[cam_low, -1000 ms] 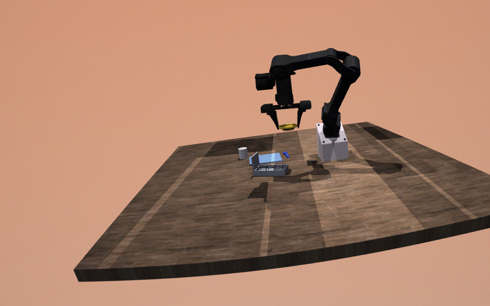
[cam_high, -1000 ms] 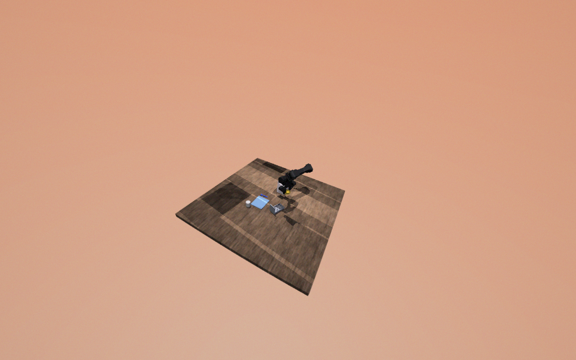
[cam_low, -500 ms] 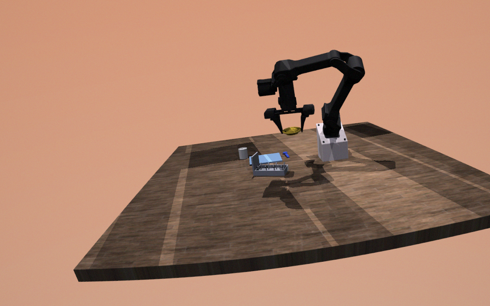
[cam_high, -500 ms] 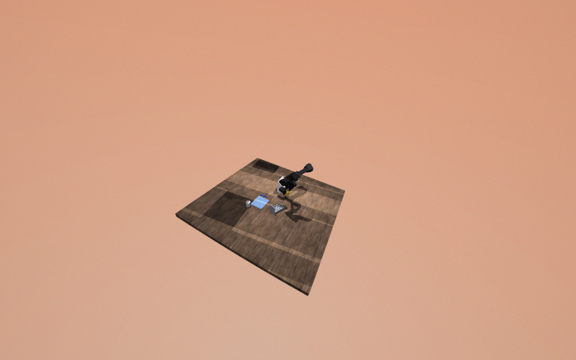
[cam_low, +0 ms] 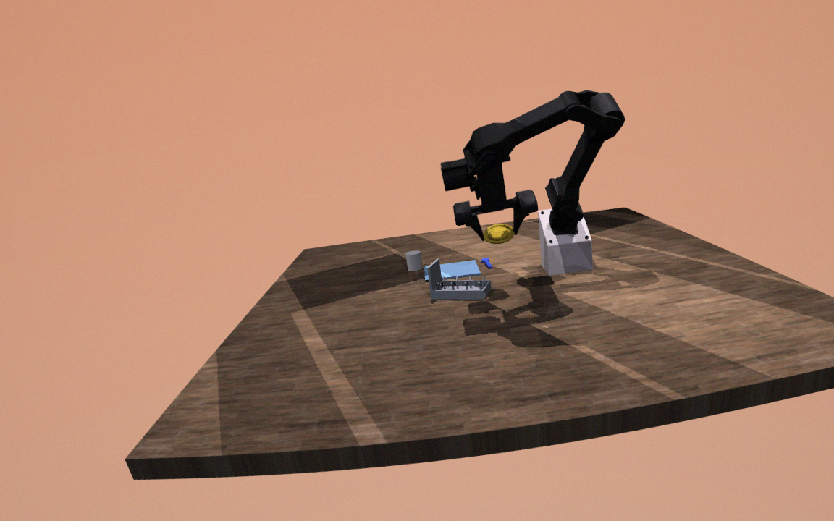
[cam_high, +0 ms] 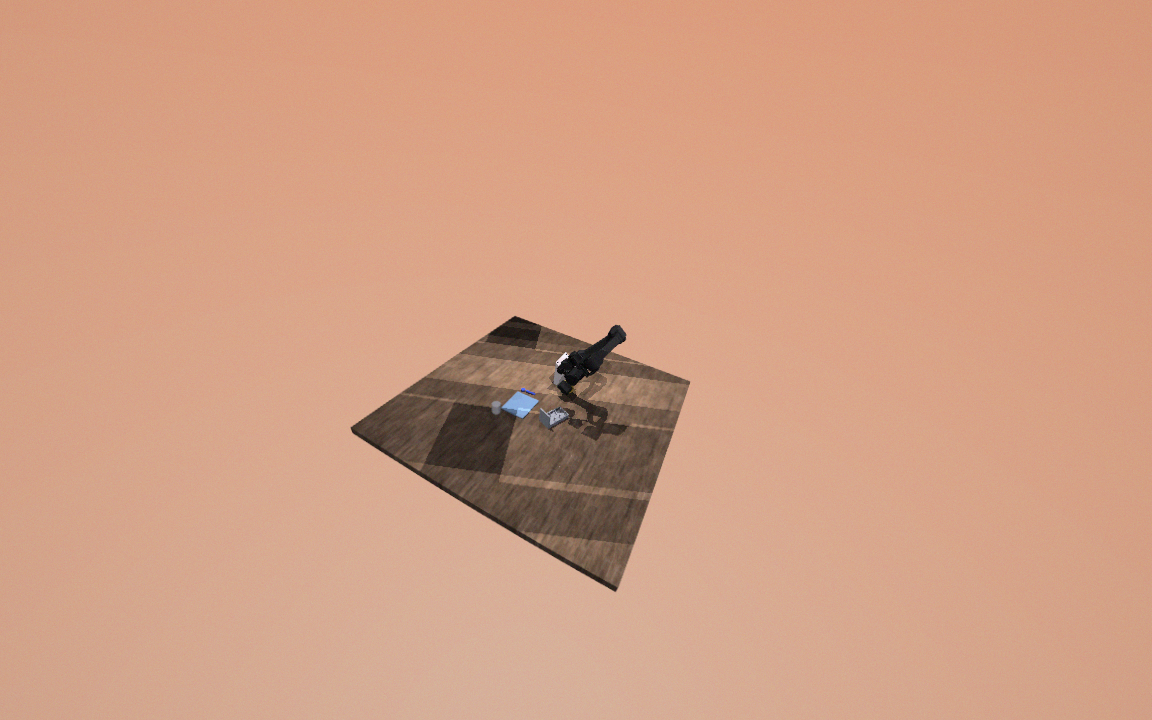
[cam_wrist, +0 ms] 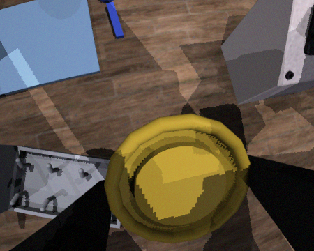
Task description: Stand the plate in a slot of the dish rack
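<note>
My gripper tip is 10 cm short of the grey dish rack, 1 cm to the right of it and 10 cm above it. Round my gripper tip: blue spoon 2 cm ahead, 22 cm to the right, 12 cm below; light blue mat 13 cm ahead, 18 cm to the right, 13 cm below; yellow plate 1 cm above.
</note>
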